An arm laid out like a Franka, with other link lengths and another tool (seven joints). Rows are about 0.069 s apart.
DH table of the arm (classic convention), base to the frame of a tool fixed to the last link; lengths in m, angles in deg. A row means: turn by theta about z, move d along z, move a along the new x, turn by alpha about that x. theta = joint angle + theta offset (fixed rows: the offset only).
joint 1: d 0.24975; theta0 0; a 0; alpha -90
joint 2: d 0; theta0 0; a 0; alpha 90
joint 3: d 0.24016; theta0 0; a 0.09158; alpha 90
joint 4: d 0; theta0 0; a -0.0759; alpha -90
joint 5: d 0.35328; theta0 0; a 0; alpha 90
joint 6: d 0; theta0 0; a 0.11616; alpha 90
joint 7: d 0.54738; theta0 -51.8; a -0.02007; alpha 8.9
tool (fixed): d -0.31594; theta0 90; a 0; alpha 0
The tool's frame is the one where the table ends.
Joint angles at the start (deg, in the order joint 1, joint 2, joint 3, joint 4, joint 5, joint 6, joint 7): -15.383, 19.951, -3.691, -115.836, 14.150, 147.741, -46.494
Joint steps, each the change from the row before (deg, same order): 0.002, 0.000, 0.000, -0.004, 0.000, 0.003, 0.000; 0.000, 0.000, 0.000, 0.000, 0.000, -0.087, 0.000; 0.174, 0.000, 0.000, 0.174, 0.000, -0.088, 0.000; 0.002, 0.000, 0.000, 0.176, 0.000, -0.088, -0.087; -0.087, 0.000, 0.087, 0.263, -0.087, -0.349, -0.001; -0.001, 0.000, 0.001, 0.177, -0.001, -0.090, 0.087; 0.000, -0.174, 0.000, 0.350, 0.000, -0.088, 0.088; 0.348, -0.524, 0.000, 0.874, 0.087, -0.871, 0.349; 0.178, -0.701, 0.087, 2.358, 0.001, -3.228, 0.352; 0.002, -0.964, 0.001, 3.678, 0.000, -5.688, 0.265
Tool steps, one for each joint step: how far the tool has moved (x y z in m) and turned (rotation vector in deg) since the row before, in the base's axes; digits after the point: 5 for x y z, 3 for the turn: -0.00001, 0.00002, -0.00002, 0.000, 0.001, 0.001; -0.00024, 0.00019, -0.00032, 0.042, 0.075, 0.013; 0.00163, 0.00177, 0.00123, -0.014, -0.089, 0.191; 0.00098, -0.00009, 0.00127, -0.036, -0.093, 0.103; 0.00080, 0.00027, 0.00107, 0.053, 0.066, 0.116; 0.00086, -0.00022, 0.00124, 0.007, -0.086, -0.066; 0.00256, -0.00073, 0.00488, -0.094, -0.420, -0.064; 0.00611, 0.00338, 0.01092, 0.143, -0.586, 0.105; 0.00879, 0.00473, 0.01823, 0.682, -0.089, 0.495; 0.00824, 0.00489, 0.02556, 1.208, 0.586, 0.813
